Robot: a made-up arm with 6 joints.
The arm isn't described. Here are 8 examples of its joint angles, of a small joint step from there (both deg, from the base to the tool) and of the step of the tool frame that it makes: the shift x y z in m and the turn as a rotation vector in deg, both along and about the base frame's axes.
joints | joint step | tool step
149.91 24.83 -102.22 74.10 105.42 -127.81 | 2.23 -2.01 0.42 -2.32 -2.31 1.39 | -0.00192 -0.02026 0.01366 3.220 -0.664 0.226
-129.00 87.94 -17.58 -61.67 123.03 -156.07 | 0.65 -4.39 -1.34 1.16 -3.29 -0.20 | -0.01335 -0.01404 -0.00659 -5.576 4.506 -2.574
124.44 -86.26 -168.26 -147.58 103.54 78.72 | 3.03 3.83 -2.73 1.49 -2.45 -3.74 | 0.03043 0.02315 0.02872 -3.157 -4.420 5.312
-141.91 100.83 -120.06 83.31 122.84 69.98 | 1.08 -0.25 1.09 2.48 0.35 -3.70 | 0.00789 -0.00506 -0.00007 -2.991 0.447 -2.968
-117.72 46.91 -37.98 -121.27 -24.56 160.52 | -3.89 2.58 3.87 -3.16 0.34 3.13 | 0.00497 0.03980 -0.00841 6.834 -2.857 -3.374
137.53 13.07 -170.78 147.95 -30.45 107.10 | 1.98 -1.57 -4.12 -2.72 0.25 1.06 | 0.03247 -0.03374 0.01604 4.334 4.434 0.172
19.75 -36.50 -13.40 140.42 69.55 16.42 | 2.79 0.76 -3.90 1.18 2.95 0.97 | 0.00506 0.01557 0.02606 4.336 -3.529 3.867
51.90 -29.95 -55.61 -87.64 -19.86 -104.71 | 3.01 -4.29 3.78 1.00 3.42 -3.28 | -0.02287 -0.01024 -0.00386 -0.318 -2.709 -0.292
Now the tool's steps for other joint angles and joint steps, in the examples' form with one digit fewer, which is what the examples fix.
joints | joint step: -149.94 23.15 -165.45 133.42 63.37 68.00 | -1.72 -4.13 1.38 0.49 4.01 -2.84
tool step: 0.0322 0.0256 0.0174 -2.46 7.09 -1.61
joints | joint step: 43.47 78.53 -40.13 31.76 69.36 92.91 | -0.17 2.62 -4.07 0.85 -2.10 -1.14
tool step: 0.0084 0.0071 -0.0205 2.29 -3.06 -0.37
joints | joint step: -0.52 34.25 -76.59 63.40 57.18 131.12 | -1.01 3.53 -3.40 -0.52 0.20 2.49
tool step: 0.0115 -0.0092 -0.0123 0.02 2.09 -2.14
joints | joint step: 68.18 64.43 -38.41 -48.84 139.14 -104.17 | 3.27 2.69 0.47 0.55 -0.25 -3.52
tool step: -0.0139 -0.0099 -0.0090 -4.42 1.66 -0.37
